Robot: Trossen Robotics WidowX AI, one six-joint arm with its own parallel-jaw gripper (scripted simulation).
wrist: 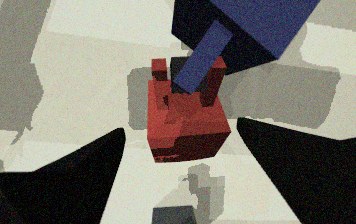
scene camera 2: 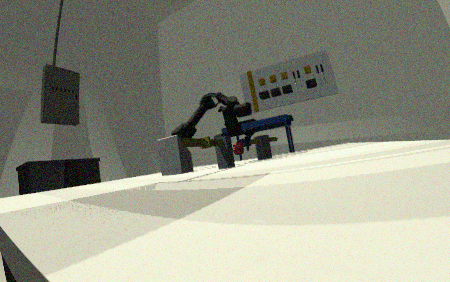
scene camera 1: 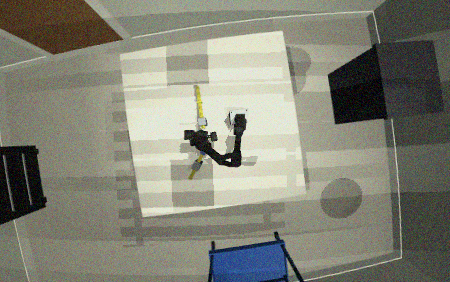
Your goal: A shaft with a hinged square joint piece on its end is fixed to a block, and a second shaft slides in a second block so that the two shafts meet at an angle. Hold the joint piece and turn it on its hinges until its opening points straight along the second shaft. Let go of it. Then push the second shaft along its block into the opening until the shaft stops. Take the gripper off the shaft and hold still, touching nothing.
The gripper (wrist: pixel 182 127) is open, with nothing in its grasp. Also in view: a red joint piece (wrist: pixel 180 128).
